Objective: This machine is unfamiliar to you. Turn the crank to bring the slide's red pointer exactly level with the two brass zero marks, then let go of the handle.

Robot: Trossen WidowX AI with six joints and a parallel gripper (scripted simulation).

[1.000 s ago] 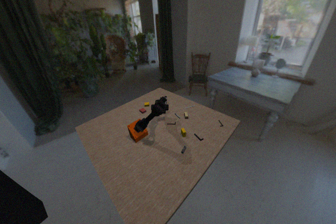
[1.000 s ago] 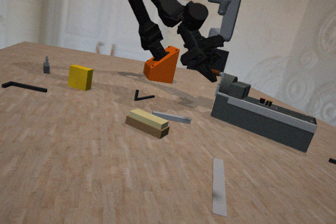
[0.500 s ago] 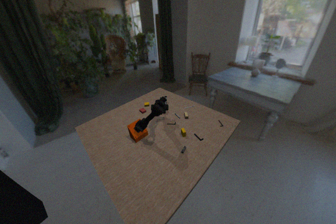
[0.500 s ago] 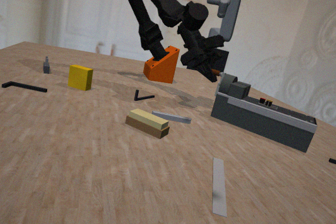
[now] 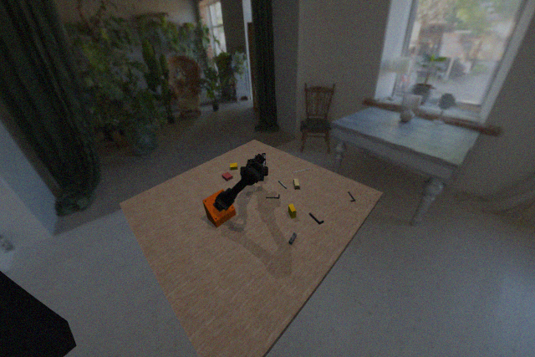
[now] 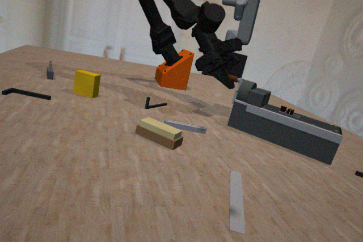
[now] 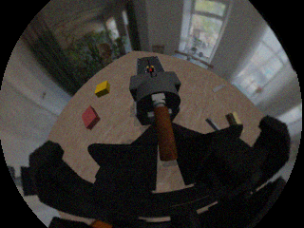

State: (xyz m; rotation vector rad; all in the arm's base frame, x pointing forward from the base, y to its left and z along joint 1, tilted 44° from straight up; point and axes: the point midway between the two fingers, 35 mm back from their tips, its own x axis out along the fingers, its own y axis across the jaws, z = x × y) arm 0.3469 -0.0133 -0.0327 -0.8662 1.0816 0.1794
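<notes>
Right now my gripper tip is 3 cm below the brown crank handle, 1 cm to the left of it and 1 cm past it. The rest, counted from my gripper tip: red pointer (12 cm ahead, 8 cm to the left, 1 cm below); then red block (24 cm to the left, 8 cm below, 7 cm behind); then grey bar (17 cm to the right, 9 cm below, 8 cm ahead).
</notes>
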